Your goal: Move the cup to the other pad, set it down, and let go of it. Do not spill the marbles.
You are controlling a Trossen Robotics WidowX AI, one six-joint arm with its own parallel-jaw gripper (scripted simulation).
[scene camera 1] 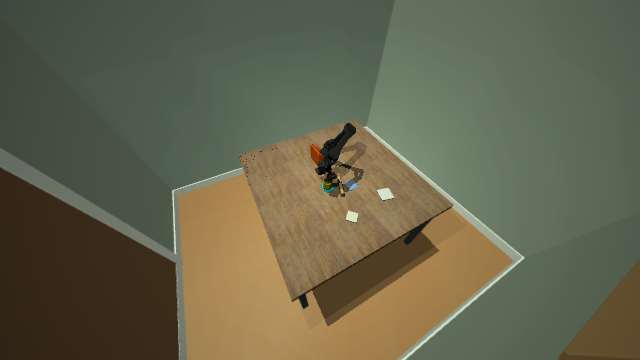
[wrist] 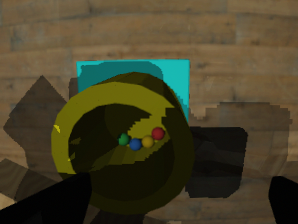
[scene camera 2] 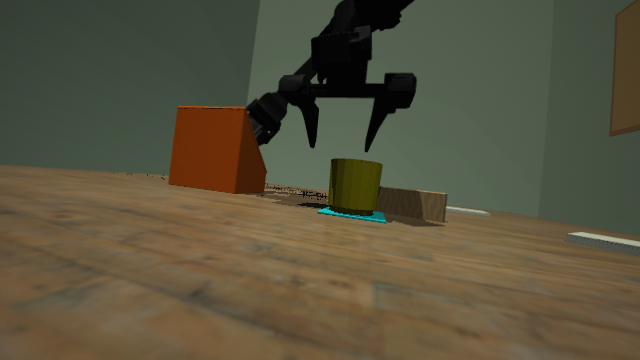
Labels:
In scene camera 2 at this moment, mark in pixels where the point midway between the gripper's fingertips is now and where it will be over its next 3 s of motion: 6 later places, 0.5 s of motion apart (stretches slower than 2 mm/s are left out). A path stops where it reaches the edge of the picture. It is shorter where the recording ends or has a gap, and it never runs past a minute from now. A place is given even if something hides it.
My gripper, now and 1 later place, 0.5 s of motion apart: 338, 149; 342, 116

